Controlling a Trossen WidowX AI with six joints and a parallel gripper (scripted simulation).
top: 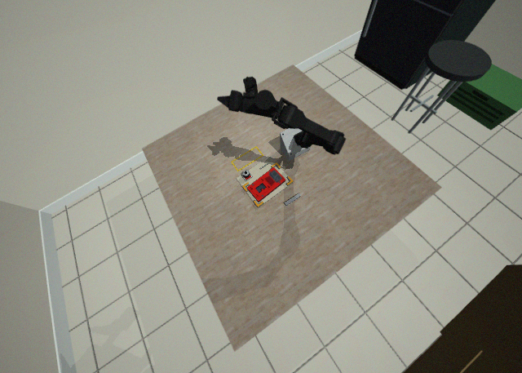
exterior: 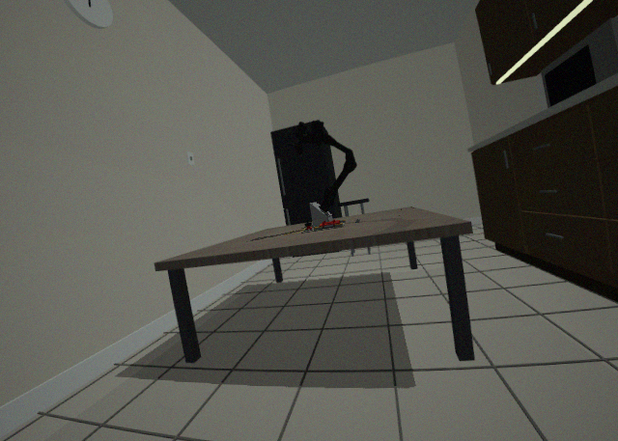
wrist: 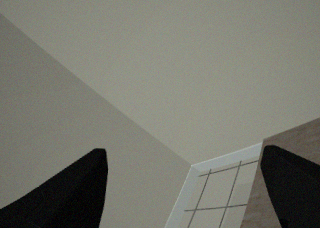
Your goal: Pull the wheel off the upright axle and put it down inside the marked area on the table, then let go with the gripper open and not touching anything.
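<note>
The small wheel is 20 mm ahead of my gripper tip, 50 mm to the left of it and 510 mm below it. The rest, counted from my gripper tip: small grey bar 130 mm behind, 310 mm to the left, 540 mm below.
</note>
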